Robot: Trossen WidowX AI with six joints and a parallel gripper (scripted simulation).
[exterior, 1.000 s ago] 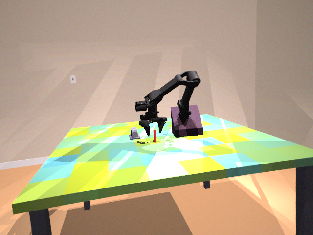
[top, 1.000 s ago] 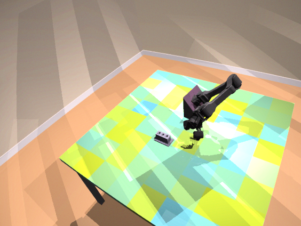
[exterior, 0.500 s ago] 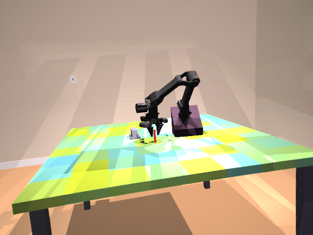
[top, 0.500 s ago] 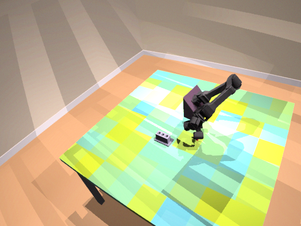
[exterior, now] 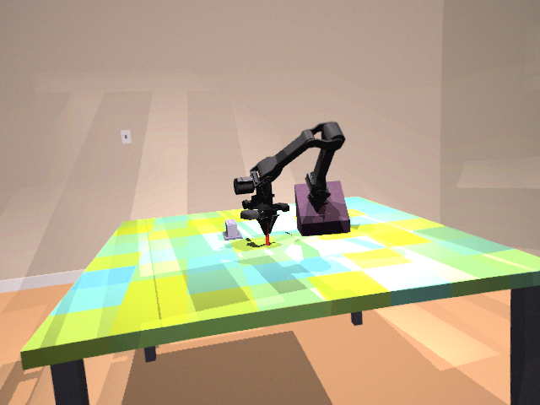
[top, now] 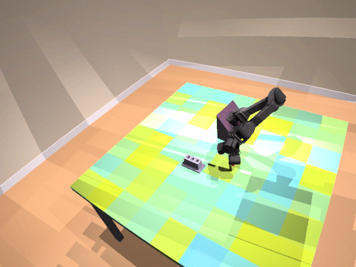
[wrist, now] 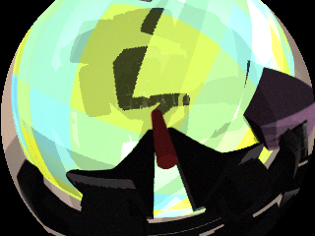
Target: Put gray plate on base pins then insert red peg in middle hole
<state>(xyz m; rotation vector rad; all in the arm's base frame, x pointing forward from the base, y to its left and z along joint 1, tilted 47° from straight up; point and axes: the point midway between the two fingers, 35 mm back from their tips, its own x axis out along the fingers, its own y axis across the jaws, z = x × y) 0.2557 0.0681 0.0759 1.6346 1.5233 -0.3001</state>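
Now: gripper tip 90 mm short of the gray plate and 210 mm to the left of it. Round my gripper tip: dark base: 90 mm ahead, 210 mm to the right, 30 mm below; red peg: right at my gripper tip.
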